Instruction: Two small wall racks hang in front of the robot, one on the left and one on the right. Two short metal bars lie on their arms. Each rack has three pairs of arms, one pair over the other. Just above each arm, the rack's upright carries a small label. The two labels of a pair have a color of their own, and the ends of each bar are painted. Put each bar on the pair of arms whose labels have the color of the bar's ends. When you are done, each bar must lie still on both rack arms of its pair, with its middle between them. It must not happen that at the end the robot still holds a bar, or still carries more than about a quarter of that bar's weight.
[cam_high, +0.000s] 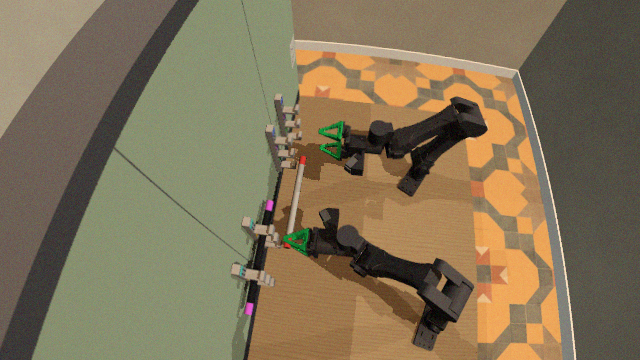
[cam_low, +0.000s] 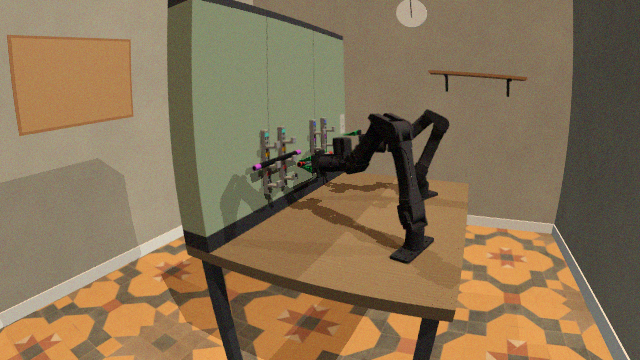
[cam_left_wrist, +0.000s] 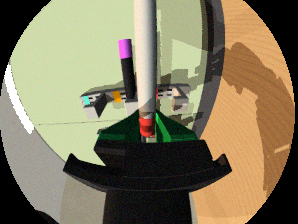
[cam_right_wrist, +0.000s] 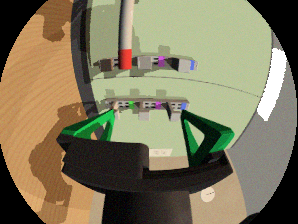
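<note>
My left hand is 70 mm short of the bar, 50 mm to the right of it and 30 mm below it. Round my left hand: green wall panel (220 mm above, 140 mm to the right, 140 mm ahead).
</note>
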